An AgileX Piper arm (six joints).
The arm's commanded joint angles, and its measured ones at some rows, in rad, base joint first. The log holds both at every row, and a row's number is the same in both.
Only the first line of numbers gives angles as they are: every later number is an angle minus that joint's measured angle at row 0.
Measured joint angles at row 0:
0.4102 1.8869 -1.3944 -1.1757 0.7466 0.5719
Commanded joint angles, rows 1 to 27:
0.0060 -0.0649 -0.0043 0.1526 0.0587 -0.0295
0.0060 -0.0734 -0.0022 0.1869 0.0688 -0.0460
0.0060 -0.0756 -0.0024 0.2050 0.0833 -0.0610
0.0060 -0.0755 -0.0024 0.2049 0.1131 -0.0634
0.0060 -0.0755 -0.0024 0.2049 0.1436 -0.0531
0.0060 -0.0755 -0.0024 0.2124 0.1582 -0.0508
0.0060 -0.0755 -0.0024 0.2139 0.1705 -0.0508
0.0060 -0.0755 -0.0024 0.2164 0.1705 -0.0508
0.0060 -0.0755 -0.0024 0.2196 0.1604 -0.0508
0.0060 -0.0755 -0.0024 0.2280 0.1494 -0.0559
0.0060 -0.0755 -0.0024 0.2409 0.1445 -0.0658
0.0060 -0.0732 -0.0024 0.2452 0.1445 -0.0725
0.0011 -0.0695 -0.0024 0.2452 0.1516 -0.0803
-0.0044 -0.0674 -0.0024 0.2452 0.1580 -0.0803
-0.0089 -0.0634 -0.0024 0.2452 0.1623 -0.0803
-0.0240 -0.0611 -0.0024 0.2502 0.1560 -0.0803
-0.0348 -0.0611 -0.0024 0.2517 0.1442 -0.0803
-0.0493 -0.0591 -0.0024 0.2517 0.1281 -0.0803
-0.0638 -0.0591 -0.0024 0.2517 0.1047 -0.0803
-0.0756 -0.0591 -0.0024 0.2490 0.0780 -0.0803
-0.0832 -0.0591 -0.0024 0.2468 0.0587 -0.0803
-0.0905 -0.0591 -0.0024 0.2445 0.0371 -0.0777
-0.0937 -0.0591 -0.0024 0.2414 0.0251 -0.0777
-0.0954 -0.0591 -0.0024 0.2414 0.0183 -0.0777
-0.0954 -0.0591 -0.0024 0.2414 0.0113 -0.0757
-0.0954 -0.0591 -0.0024 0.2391 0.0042 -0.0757
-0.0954 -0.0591 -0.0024 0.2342 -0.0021 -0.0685
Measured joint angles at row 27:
-0.0891 -0.0564 -0.0018 0.2561 0.0346 -0.0741
